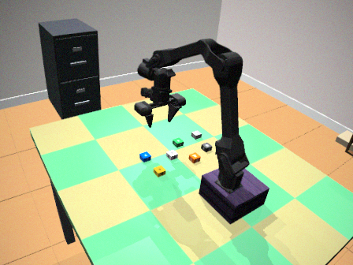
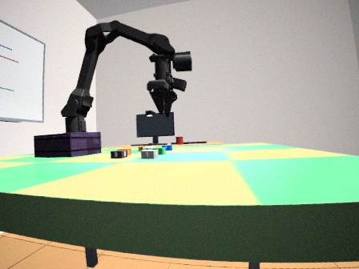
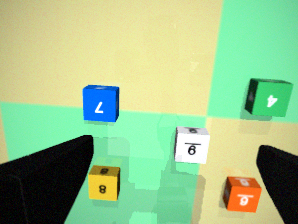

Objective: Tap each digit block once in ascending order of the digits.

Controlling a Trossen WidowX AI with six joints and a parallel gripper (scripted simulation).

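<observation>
My gripper tip is 100 mm past the dark grey block, 170 mm to the left of it and 110 mm above it. Also, from my gripper tip: white block: 60 mm behind, 20 mm to the right, 110 mm below; then green block: 10 mm behind, 100 mm to the right, 110 mm below; then blue block: 10 mm behind, 70 mm to the left, 110 mm below.
</observation>
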